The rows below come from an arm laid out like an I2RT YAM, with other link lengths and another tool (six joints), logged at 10 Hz.
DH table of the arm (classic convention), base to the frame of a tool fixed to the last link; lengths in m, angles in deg. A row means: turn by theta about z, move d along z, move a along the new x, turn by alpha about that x. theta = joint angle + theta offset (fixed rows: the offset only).
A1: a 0.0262, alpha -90, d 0.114, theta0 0
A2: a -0.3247, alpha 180, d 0, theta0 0
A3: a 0.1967, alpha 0, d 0, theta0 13.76
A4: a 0.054, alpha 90, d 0.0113, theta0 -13.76
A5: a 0, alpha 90, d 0.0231, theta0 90
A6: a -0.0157, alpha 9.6, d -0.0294, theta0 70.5
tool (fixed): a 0, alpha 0, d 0.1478, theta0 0
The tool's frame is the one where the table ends.
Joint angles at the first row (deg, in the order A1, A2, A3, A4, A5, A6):
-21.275 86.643 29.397 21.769 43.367 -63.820
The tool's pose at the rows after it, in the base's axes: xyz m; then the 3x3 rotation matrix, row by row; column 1 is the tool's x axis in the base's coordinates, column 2 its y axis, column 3 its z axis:
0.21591 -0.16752 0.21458; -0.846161 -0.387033 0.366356; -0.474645 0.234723 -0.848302; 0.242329 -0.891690 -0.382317
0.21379 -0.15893 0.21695; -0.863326 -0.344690 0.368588; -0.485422 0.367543 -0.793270; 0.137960 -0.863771 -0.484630
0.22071 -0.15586 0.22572; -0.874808 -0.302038 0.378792; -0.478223 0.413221 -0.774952; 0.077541 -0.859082 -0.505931
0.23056 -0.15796 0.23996; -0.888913 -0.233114 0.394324; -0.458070 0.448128 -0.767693; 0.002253 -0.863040 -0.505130
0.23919 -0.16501 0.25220; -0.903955 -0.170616 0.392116; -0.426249 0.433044 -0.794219; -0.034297 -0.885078 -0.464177
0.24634 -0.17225 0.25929; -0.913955 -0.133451 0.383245; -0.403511 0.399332 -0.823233; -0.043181 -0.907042 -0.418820
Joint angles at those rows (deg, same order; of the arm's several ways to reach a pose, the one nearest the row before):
-21.181 84.781 31.860 9.971 39.511 -56.415
-20.682 83.114 36.054 -1.929 34.497 -47.572
-19.639 82.969 39.597 -6.671 33.103 -43.206
-19.514 83.132 43.874 -9.760 31.745 -39.468
-19.597 83.965 46.403 -8.865 33.337 -38.018
-19.777 85.140 47.533 -6.270 35.509 -38.318

